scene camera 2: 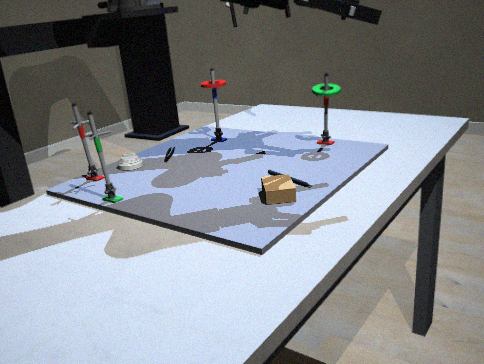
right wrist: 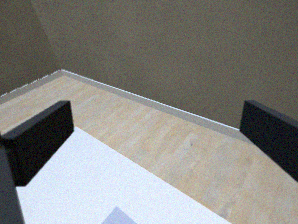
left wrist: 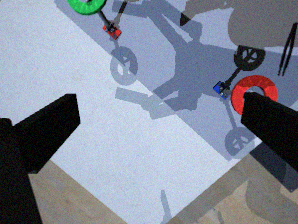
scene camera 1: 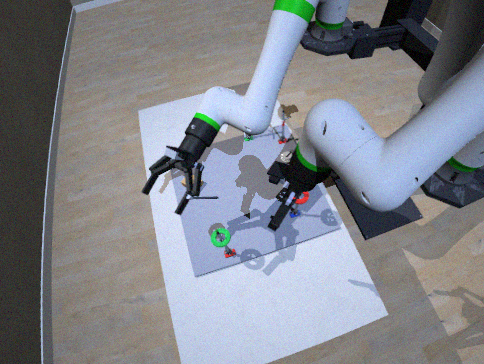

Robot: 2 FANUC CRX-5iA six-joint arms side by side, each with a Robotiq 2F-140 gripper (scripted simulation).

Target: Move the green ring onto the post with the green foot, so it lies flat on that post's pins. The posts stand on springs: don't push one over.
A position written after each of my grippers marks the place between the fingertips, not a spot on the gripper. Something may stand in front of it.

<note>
I see my left gripper [scene camera 1: 282, 208], my right gripper [scene camera 1: 160, 203], a red ring [left wrist: 265, 84] and a wooden block [scene camera 2: 277, 189].
My left gripper also shows in the left wrist view [left wrist: 160, 108]. My right gripper shows as well in the right wrist view [right wrist: 157, 116]. The right wrist view does not show the red ring: it is out of frame. The right wrist view does not show the wooden block: it is out of frame.
</note>
